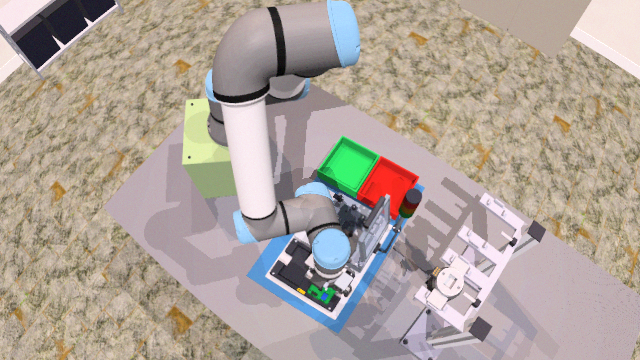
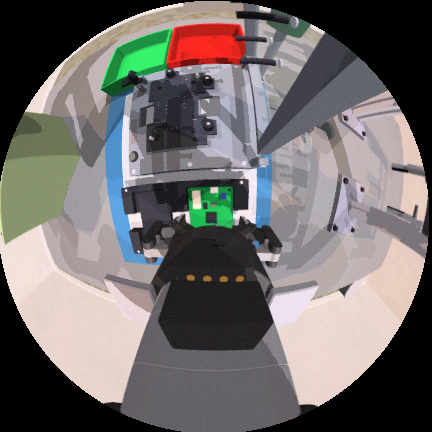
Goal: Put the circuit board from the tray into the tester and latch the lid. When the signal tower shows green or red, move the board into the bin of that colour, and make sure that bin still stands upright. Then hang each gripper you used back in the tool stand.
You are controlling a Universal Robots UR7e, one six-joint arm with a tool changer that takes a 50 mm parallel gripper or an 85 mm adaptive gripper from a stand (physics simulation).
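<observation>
The green circuit board lies at one side of the black tray. My gripper, the adaptive one, is open at the board's near end, one finger to each side; its height above the board is hard to tell. The tester lies beyond the tray, its lid standing open. The signal tower shows no bright light. The green bin and red bin stand upright and empty.
The tool stand stands right of the tester, with another gripper hanging in it. The blue mat lies under tray and tester. The raised lid and the signal tower stand up beside the arm. The pale green robot base is at left.
</observation>
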